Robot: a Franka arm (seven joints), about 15 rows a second.
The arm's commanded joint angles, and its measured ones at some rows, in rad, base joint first. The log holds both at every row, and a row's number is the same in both.
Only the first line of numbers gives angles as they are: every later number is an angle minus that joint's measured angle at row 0.
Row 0, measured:
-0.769, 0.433, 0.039, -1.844, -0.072, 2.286, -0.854
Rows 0 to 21, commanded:
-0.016, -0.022, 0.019, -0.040, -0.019, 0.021, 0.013
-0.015, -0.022, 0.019, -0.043, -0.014, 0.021, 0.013
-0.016, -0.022, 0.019, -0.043, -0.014, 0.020, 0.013
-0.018, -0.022, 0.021, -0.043, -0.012, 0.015, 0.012
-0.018, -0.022, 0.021, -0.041, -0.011, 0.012, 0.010
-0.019, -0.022, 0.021, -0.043, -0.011, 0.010, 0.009
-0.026, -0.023, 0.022, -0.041, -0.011, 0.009, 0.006
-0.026, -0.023, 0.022, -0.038, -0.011, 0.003, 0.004
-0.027, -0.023, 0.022, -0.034, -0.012, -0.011, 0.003
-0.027, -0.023, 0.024, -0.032, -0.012, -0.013, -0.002
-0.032, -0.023, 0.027, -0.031, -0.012, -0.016, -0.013
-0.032, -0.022, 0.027, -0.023, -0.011, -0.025, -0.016
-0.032, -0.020, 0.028, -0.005, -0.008, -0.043, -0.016
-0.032, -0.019, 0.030, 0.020, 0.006, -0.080, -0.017
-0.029, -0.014, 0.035, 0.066, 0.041, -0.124, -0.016
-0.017, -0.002, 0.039, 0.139, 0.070, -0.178, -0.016
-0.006, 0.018, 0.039, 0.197, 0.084, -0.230, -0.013
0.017, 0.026, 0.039, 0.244, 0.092, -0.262, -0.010
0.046, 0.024, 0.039, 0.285, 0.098, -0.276, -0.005
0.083, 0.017, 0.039, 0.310, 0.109, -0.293, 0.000
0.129, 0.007, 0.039, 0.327, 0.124, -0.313, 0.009
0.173, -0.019, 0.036, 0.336, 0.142, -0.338, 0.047
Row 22, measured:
0.087, -0.010, 0.047, 0.281, 0.111, -0.275, 0.004
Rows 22 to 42, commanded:
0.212, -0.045, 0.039, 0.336, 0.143, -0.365, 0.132
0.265, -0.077, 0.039, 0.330, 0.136, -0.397, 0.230
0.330, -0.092, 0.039, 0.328, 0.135, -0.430, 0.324
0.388, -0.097, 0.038, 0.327, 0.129, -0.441, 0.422
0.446, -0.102, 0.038, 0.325, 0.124, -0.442, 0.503
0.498, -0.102, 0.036, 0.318, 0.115, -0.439, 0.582
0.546, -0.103, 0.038, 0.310, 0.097, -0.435, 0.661
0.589, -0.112, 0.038, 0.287, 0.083, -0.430, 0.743
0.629, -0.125, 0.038, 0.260, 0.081, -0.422, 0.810
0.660, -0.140, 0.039, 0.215, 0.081, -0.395, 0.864
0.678, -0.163, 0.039, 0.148, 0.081, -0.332, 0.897
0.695, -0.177, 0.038, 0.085, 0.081, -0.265, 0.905
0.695, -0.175, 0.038, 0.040, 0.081, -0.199, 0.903
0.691, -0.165, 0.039, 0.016, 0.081, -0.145, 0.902
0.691, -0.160, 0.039, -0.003, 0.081, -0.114, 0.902
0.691, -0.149, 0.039, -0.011, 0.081, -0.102, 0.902
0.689, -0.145, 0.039, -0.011, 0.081, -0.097, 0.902
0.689, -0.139, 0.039, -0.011, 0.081, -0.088, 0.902
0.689, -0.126, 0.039, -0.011, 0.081, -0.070, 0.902
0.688, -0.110, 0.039, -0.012, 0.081, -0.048, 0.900
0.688, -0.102, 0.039, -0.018, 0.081, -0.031, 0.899
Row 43, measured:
0.695, -0.112, 0.033, 0.006, 0.088, -0.085, 0.894
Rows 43 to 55, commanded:
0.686, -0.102, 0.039, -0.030, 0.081, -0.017, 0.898
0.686, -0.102, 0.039, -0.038, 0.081, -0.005, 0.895
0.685, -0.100, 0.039, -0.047, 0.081, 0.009, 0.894
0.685, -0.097, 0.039, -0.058, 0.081, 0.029, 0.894
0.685, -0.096, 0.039, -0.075, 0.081, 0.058, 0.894
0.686, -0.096, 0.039, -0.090, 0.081, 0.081, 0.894
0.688, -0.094, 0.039, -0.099, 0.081, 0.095, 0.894
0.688, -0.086, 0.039, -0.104, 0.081, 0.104, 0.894
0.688, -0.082, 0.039, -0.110, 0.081, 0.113, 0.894
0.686, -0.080, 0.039, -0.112, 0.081, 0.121, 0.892
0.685, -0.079, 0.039, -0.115, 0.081, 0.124, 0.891
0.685, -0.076, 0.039, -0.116, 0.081, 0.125, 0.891
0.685, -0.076, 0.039, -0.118, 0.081, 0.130, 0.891
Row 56, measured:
0.695, -0.072, 0.031, -0.098, 0.088, 0.096, 0.894
